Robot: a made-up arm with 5 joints.
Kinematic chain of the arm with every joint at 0, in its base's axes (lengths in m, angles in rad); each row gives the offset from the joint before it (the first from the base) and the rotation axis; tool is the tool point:
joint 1: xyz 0 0 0.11 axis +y
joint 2: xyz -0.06 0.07 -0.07 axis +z
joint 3: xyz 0.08 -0.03 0 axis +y
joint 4: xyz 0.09 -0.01 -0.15 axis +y
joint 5: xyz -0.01 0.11 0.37 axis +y
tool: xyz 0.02 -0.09 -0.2
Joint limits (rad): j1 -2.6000..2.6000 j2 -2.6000..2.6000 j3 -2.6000..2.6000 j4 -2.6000..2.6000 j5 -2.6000..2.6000
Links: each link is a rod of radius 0.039 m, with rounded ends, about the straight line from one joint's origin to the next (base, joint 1, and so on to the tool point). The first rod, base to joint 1, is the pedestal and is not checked.
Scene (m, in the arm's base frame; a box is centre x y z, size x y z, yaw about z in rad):
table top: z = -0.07
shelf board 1: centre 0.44 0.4 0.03 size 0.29 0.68 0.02 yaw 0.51
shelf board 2: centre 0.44 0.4 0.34 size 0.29 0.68 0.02 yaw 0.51
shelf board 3: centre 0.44 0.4 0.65 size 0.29 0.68 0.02 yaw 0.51
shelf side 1: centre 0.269 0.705 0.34 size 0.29 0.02 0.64 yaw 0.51
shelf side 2: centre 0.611 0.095 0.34 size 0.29 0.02 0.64 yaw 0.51
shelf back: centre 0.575 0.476 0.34 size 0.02 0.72 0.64 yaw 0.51
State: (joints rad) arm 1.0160 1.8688 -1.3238 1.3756 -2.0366
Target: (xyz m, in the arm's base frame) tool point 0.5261 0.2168 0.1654
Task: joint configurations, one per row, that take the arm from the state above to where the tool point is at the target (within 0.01 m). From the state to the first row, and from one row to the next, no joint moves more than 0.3 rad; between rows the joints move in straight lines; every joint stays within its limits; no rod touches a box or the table.
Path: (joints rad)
1: 0.9781 1.9630 -1.4966 1.1203 -1.7859
2: 0.9401 2.0573 -1.6694 0.8651 -1.5352
3: 0.9022 2.1515 -1.8422 0.6098 -1.2845
4: 1.1072 2.0130 -1.7173 0.4810 -1.2474
5: 1.3122 1.8746 -1.5923 0.3522 -1.2104
6: 1.5173 1.7361 -1.4673 0.2234 -1.1733
7: 1.5328 1.7287 -1.4964 0.4461 -1.4030
8: 1.5483 1.7213 -1.5254 0.6687 -1.6327
9: 1.5638 1.7138 -1.5545 0.8914 -1.8625
10: 1.5792 1.7064 -1.5835 1.1141 -2.0922

